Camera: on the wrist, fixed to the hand. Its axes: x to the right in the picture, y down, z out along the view.
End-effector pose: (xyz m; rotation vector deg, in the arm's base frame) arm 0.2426 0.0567 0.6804 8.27 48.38 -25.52
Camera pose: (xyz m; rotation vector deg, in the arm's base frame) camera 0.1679 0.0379 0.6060 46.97 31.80 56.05
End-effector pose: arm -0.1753 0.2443 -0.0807 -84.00 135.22 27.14
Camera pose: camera -0.1511 0.1687 -0.0088 -38.50 -172.66 -32.56
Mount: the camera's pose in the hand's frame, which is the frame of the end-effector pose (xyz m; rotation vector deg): 0.0186 -0.0456 -0.0951 5.52 3.42 88.76
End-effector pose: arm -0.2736 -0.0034 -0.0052 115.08 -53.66 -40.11
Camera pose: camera -0.1766 0.0408 0.0046 46.97 -115.97 16.72
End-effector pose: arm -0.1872 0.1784 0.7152 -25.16 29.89 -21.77
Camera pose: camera -0.2352 0.1030 0.6562 8.66 42.88 61.34
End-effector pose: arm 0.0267 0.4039 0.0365 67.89 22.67 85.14
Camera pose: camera -0.0244 0.4682 -0.0323 -83.75 32.76 -147.24
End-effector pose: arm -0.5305 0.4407 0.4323 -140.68 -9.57 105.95
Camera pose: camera -0.4363 0.4897 0.4462 91.73 -80.54 -63.67
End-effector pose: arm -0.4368 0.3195 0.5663 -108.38 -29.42 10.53
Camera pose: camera -0.3974 0.2599 0.6461 -102.47 61.82 62.91
